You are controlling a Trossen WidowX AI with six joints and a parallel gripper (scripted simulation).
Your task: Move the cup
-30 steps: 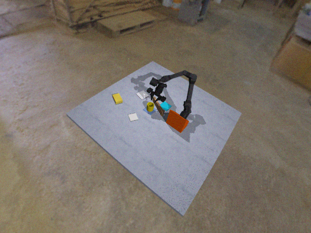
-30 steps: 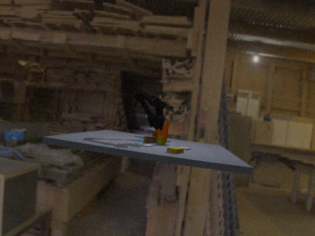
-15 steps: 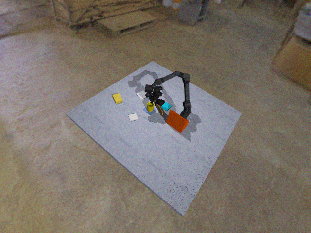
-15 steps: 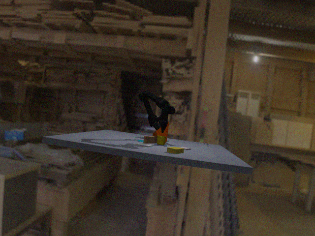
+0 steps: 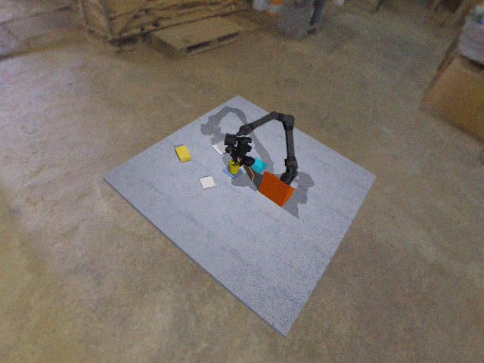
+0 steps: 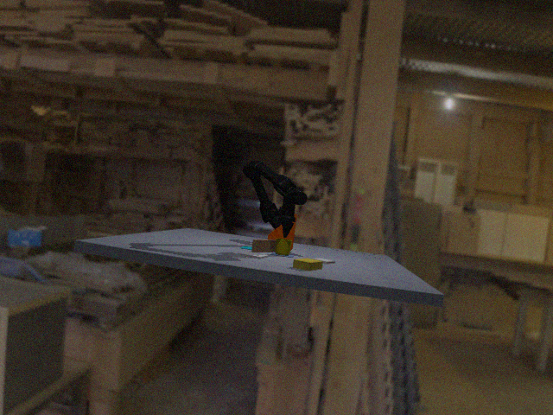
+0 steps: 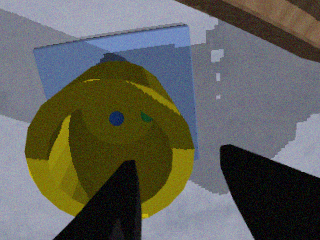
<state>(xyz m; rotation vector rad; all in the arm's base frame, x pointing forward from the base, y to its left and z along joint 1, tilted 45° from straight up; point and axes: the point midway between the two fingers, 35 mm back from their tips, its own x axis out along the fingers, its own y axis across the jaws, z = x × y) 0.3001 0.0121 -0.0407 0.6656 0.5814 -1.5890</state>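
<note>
My gripper tip is 20 mm short of the yellow cup and 40 mm above it. From my gripper tip the other things lie so: blue pad: 20 mm ahead, 90 mm below; then brown wooden block: 20 mm behind, 70 mm to the right, 60 mm below; then blue marble: 30 mm ahead, 60 mm below.
</note>
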